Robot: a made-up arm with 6 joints. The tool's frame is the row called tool.
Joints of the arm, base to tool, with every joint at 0 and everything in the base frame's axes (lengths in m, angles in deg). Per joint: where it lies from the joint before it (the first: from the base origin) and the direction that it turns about. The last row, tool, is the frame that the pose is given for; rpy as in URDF.
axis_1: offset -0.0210 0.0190 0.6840 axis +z
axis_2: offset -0.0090 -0.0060 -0.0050 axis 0 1 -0.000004
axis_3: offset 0.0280 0.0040 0.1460 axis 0 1 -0.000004
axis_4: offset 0.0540 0.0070 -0.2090 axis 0 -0.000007 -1
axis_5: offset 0.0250 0.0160 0.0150 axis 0 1 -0.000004
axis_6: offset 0.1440 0.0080 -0.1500 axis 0 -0.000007 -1
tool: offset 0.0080 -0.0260 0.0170 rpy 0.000 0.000 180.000
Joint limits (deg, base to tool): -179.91..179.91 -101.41..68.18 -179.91..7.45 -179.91..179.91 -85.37..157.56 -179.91..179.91
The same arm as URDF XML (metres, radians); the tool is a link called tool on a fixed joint. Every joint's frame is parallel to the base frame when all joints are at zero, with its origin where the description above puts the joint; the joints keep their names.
<robot name="arm">
  <joint name="tool_fixed" type="fixed">
    <parent link="link6"/>
    <child link="tool"/>
    <origin xyz="0.008 -0.026 0.017" rpy="0 0 3.1416"/>
  </joint>
  <joint name="axis_6" type="revolute">
    <parent link="link5"/>
    <child link="link6"/>
    <origin xyz="0.144 0.008 -0.15"/>
    <axis xyz="0 0 -1"/>
    <limit lower="-3.14" upper="3.14"/>
  </joint>
  <joint name="axis_5" type="revolute">
    <parent link="link4"/>
    <child link="link5"/>
    <origin xyz="0.025 0.016 0.015"/>
    <axis xyz="0 1 0"/>
    <limit lower="-1.49" upper="2.7499"/>
  </joint>
  <joint name="axis_4" type="revolute">
    <parent link="link3"/>
    <child link="link4"/>
    <origin xyz="0.054 0.007 -0.209"/>
    <axis xyz="0 0 -1"/>
    <limit lower="-3.14" upper="3.14"/>
  </joint>
  <joint name="axis_3" type="revolute">
    <parent link="link2"/>
    <child link="link3"/>
    <origin xyz="0.028 0.004 0.146"/>
    <axis xyz="0 1 0"/>
    <limit lower="-3.14" upper="0.13"/>
  </joint>
  <joint name="axis_2" type="revolute">
    <parent link="link1"/>
    <child link="link2"/>
    <origin xyz="-0.009 -0.006 -0.005"/>
    <axis xyz="0 1 0"/>
    <limit lower="-1.7699" upper="1.19"/>
  </joint>
  <joint name="axis_1" type="revolute">
    <parent link="base"/>
    <child link="link1"/>
    <origin xyz="-0.021 0.019 0.684"/>
    <axis xyz="0 0 1"/>
    <limit lower="-3.14" upper="3.14"/>
  </joint>
  <link name="base"/>
  <link name="link1"/>
  <link name="link2"/>
  <link name="link3"/>
  <link name="link4"/>
  <link name="link5"/>
  <link name="link6"/>
  <link name="tool"/>
</robot>

